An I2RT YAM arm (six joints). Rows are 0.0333 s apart.
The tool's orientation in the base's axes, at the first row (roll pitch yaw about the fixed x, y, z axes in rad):
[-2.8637 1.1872 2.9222]
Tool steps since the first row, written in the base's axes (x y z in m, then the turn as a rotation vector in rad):
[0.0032 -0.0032 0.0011 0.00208 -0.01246 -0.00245]
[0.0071 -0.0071 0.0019 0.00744 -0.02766 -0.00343]
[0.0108 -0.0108 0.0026 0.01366 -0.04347 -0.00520]
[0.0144 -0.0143 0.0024 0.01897 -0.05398 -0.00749]
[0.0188 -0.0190 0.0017 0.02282 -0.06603 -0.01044]
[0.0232 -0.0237 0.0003 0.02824 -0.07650 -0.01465]
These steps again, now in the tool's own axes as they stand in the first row. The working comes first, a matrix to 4 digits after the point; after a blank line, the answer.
The tool's axes in the first row as the columns of a matrix, in the base's axes (used below as rounded here):
[-0.3653 0.4576 0.8107]
[0.0815 0.8832 -0.4618]
[-0.9273 -0.1027 -0.3599]

[-0.0024 -0.0015 0.0037 0.00050 -0.00980 0.00832]
[-0.0049 -0.0032 0.0084 -0.00179 -0.02067 0.02004]
[-0.0072 -0.0049 0.0128 -0.00371 -0.03161 0.03302]
[-0.0087 -0.0063 0.0174 -0.00438 -0.03823 0.04300]
[-0.0100 -0.0084 0.0234 -0.00404 -0.04680 0.05275]
[-0.0107 -0.0103 0.0296 -0.00297 -0.05314 0.06349]

